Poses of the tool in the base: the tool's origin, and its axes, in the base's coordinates. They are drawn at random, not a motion.
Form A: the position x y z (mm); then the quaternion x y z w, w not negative.
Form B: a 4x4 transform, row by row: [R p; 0 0 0 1], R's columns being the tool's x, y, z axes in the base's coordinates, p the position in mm. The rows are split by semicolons. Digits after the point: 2 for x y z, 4 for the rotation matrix.
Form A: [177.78, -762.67, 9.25, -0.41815, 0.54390, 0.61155, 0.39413]
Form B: -0.3396, -0.9369, -0.0827, 177.78; 0.0272, -0.0977, 0.9948, -762.67; -0.9402, 0.3356, 0.0587, 9.25; 0, 0, 0, 1
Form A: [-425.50, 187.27, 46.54, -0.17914, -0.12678, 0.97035, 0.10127]
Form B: -0.9153, -0.1511, -0.3733, -425.50; 0.2420, -0.9473, -0.2098, 187.27; -0.3220, -0.2823, 0.9037, 46.54; 0, 0, 0, 1
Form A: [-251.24, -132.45, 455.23, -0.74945, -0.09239, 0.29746, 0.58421]
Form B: 0.8060, -0.2091, -0.5538, -251.24; 0.4860, -0.3003, 0.8207, -132.45; -0.3379, -0.9306, -0.1404, 455.23; 0, 0, 0, 1
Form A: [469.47, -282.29, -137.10, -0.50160, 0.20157, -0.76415, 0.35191]
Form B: -0.2491, 0.3356, 0.9085, 469.47; -0.7400, -0.6711, 0.0450, -282.29; 0.6247, -0.6611, 0.4155, -137.10; 0, 0, 0, 1
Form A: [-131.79, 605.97, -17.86, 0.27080, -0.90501, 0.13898, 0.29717]
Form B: -0.6767, -0.5728, -0.4626, -131.79; -0.4076, 0.8147, -0.4125, 605.97; 0.6132, -0.0906, -0.7847, -17.86; 0, 0, 0, 1
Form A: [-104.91, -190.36, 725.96, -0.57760, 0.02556, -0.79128, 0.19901]
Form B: -0.2535, 0.2854, 0.9243, -104.91; -0.3445, -0.9195, 0.1894, -190.36; 0.9039, -0.2703, 0.3315, 725.96; 0, 0, 0, 1
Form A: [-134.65, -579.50, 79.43, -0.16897, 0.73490, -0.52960, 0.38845]
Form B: -0.6411, 0.1631, 0.7499, -134.65; -0.6598, 0.3819, -0.6471, -579.50; -0.3920, -0.9097, -0.1373, 79.43; 0, 0, 0, 1
